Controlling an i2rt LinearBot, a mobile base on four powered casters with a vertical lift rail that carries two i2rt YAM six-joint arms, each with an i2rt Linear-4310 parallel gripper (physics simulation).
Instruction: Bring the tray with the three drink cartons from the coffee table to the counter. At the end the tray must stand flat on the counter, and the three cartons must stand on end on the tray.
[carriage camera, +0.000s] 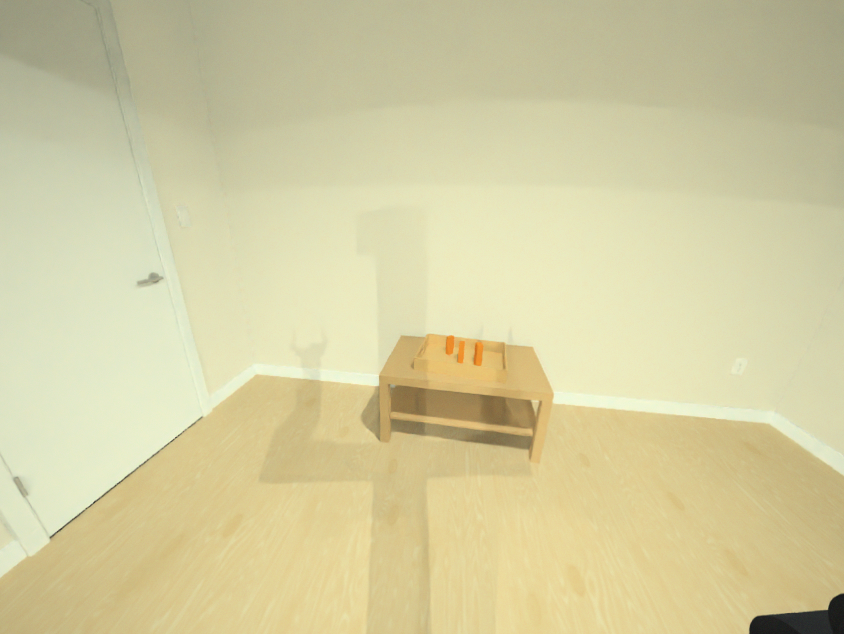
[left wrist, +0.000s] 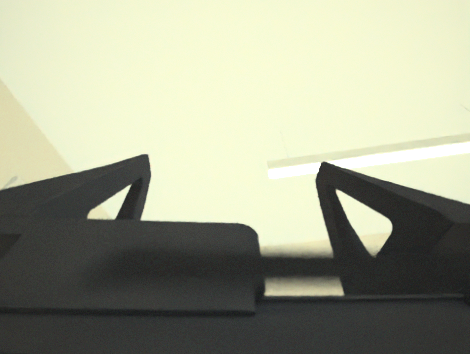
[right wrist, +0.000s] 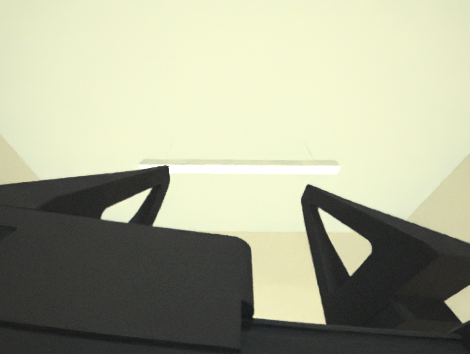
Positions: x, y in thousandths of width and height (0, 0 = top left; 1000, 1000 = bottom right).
The left gripper shows in the left wrist view (501, 473); in the carriage camera view it is out of frame, in the right wrist view it is out of frame. The right gripper shows in the right wrist view (505, 518); in the carriage camera view it is out of frame, in the left wrist view it is out of frame.
